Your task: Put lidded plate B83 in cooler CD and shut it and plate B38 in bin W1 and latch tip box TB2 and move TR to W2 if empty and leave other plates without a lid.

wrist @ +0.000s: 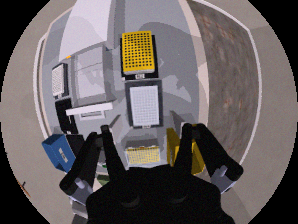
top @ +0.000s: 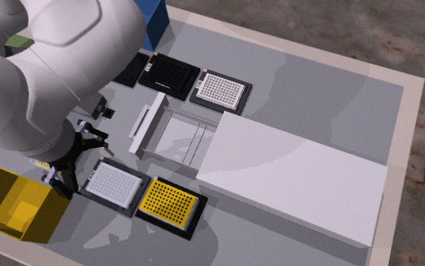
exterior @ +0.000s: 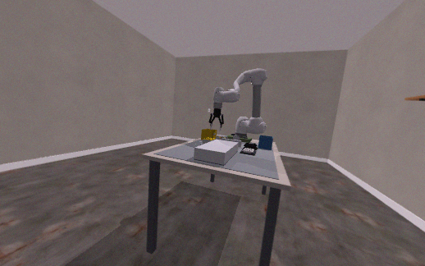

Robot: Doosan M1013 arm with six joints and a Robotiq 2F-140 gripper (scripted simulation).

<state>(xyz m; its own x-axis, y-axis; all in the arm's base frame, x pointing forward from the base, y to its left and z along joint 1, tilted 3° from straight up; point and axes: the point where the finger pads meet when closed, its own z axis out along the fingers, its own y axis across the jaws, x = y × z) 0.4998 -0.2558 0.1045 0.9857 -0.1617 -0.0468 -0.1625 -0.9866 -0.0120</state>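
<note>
Now: the flat grey lid 14 cm below my hand. From my hand the other things lie so: yellow tip rack: 16 cm ahead, 11 cm below, 2 cm to the right; clear assay plate: 15 cm below; yellow bin W1: 20 cm behind, 13 cm below, 11 cm to the right.
</note>
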